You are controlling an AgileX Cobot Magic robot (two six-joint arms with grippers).
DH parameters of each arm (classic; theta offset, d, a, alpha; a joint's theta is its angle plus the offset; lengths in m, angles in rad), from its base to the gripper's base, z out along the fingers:
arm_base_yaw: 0 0.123 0 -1.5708
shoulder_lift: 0.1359 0 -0.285 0
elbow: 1.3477 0 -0.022 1.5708
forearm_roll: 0 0.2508 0 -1.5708
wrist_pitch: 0 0 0.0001 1.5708
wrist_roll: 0 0.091 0 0
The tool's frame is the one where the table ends.
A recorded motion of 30 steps. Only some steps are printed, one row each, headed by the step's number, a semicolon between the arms.
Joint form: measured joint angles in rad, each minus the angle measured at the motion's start. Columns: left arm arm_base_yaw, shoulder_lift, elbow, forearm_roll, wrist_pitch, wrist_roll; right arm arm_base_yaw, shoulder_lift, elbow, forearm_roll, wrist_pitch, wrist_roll.
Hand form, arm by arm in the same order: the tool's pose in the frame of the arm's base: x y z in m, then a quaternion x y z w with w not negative. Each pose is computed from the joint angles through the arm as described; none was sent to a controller.
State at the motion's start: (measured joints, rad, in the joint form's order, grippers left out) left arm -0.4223 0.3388 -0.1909 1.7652 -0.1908 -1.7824; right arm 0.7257 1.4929 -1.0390 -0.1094 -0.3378 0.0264
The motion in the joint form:
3: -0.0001 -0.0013 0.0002 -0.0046 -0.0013 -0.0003; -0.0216 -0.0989 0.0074 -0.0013 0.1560 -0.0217
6: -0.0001 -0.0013 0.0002 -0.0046 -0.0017 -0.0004; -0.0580 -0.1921 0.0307 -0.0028 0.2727 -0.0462
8: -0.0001 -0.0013 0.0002 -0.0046 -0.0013 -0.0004; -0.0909 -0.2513 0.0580 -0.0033 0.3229 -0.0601
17: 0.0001 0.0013 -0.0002 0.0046 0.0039 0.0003; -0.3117 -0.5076 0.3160 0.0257 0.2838 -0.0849
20: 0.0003 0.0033 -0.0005 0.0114 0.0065 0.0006; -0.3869 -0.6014 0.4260 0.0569 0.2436 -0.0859
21: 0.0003 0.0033 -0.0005 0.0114 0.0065 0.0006; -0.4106 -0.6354 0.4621 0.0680 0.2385 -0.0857
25: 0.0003 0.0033 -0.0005 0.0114 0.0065 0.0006; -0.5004 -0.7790 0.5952 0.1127 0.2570 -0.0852
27: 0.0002 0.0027 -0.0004 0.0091 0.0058 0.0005; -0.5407 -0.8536 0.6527 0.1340 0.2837 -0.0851
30: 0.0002 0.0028 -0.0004 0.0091 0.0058 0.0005; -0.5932 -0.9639 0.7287 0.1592 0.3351 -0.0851
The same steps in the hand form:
3: 0.0724 -0.0511 0.2514 0.20980 0.70936 -0.21442 0.63782; 0.2475 0.2126 0.3521 -0.29704 0.67744 0.20588 0.64066
6: 0.0724 -0.0512 0.2514 0.20990 0.70936 -0.21458 0.63774; 0.2367 0.1875 0.3630 -0.29604 0.69458 0.17626 0.63155
8: 0.0724 -0.0511 0.2514 0.20977 0.70937 -0.21445 0.63781; 0.2301 0.1697 0.3666 -0.29021 0.70338 0.15750 0.62946
17: 0.0730 -0.0509 0.2512 0.21155 0.70987 -0.20917 0.63841; 0.1987 0.0878 0.3465 -0.20692 0.71950 0.09153 0.65660
20: 0.0734 -0.0507 0.2511 0.21320 0.71023 -0.20573 0.63859; 0.1825 0.0648 0.3319 -0.16706 0.72155 0.07792 0.66737
21: 0.0734 -0.0507 0.2511 0.21320 0.71023 -0.20573 0.63859; 0.1761 0.0578 0.3265 -0.15394 0.72341 0.07359 0.66900
25: 0.0734 -0.0507 0.2511 0.21320 0.71023 -0.20573 0.63859; 0.1491 0.0342 0.3037 -0.10379 0.73498 0.05672 0.66770
27: 0.0733 -0.0508 0.2511 0.21259 0.71014 -0.20684 0.63853; 0.1355 0.0252 0.2925 -0.08108 0.74106 0.04973 0.66467
30: 0.0733 -0.0508 0.2511 0.21260 0.71017 -0.20684 0.63849; 0.1164 0.0155 0.2760 -0.05302 0.74928 0.04072 0.65888

